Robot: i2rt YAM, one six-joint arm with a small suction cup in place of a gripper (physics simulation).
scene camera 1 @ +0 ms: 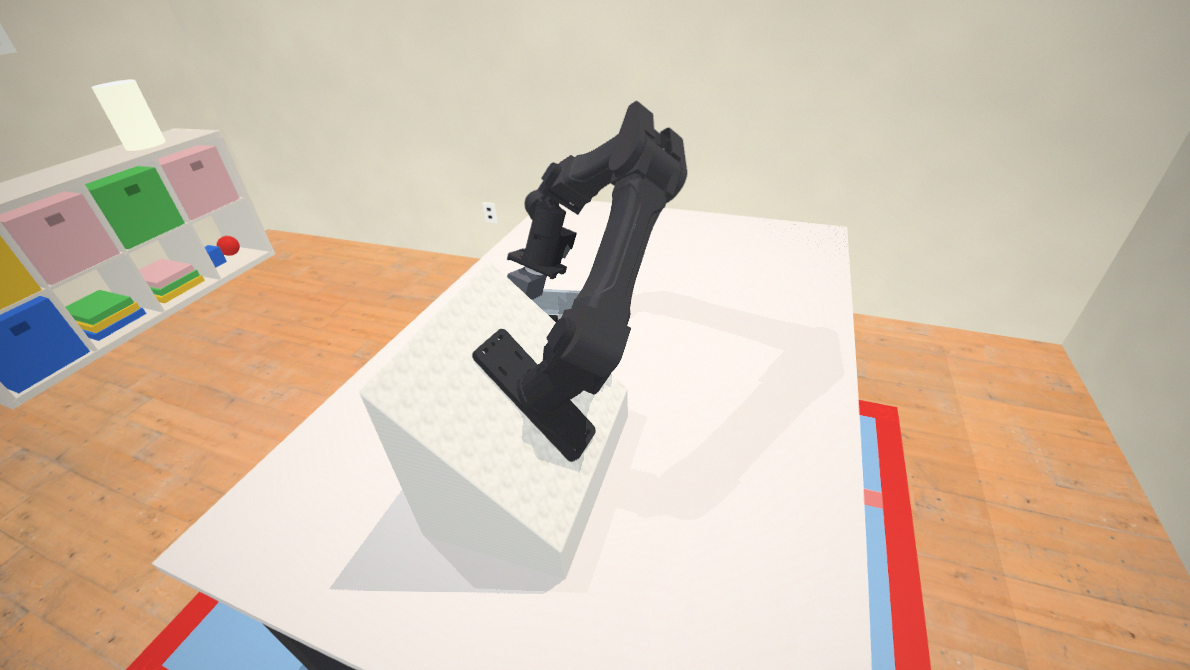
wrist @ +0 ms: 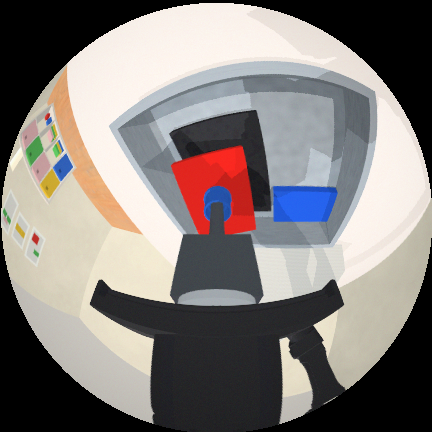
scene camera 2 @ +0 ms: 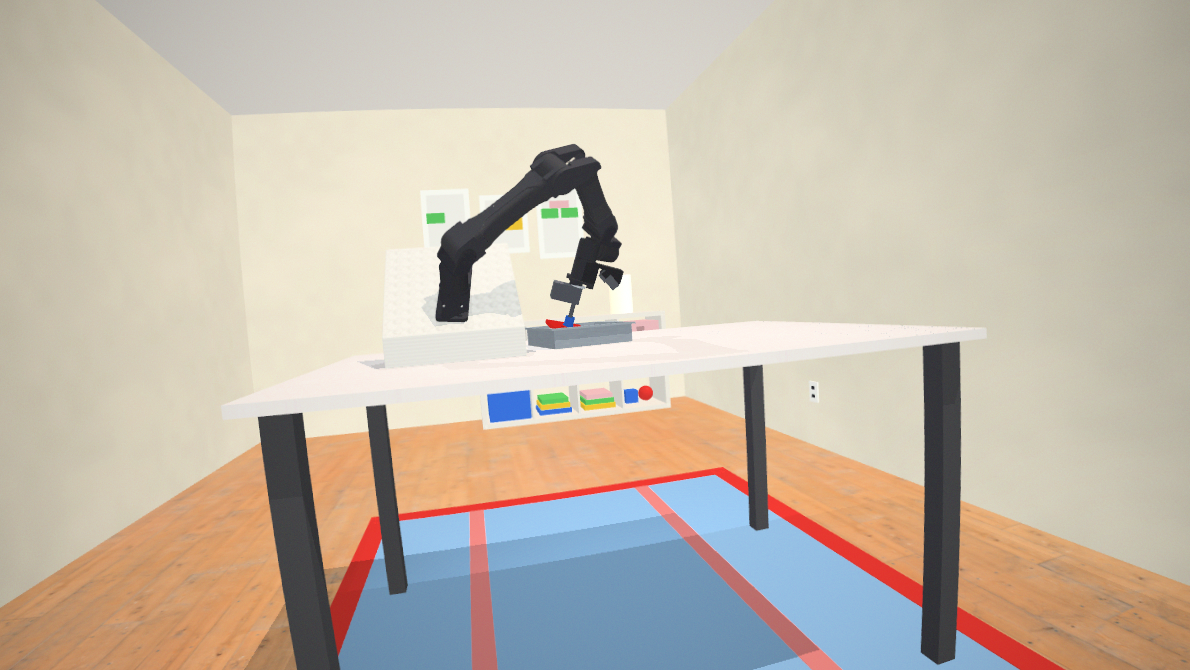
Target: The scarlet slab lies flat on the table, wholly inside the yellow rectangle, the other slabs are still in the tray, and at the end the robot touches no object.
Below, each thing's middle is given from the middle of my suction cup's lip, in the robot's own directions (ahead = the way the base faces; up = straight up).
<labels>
Right now my suction cup is 2 cm short of the grey tray (scene camera 2: 599, 332), 3 cm to the left of it and 3 cm above it. From my suction cup the other things lie so: blue slab (wrist: 290, 203) 3 cm behind, 11 cm to the right, 5 cm below; then black slab (wrist: 242, 128) 1 cm ahead, 5 cm below; then scarlet slab (wrist: 226, 167) 1 cm behind, 1 cm below.
</labels>
